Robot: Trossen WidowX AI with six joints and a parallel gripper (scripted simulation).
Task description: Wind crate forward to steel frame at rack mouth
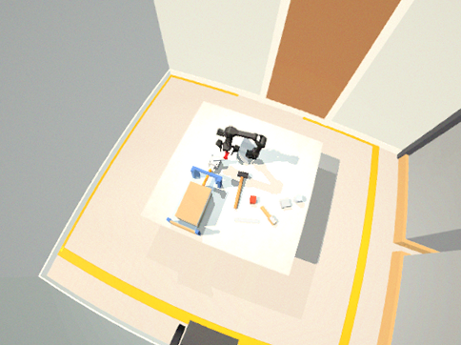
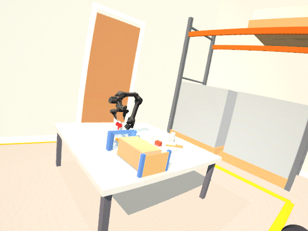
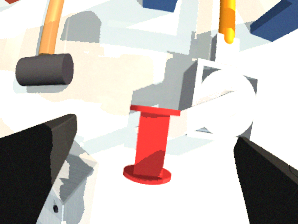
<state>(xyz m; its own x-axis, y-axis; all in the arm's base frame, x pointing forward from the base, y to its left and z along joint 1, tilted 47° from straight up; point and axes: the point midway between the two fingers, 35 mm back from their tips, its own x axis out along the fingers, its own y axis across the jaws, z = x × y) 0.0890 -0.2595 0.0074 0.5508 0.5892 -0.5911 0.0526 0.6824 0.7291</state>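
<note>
My gripper tip is now 7 cm above the red grip and 1 cm past it. The rest, counted from my gripper tip: winch (17 cm below, 10 cm to the right, 1 cm ahead); winch handle (10 cm below, 3 cm to the right); cubby (43 cm ahead, 12 cm to the right, 12 cm below).
</note>
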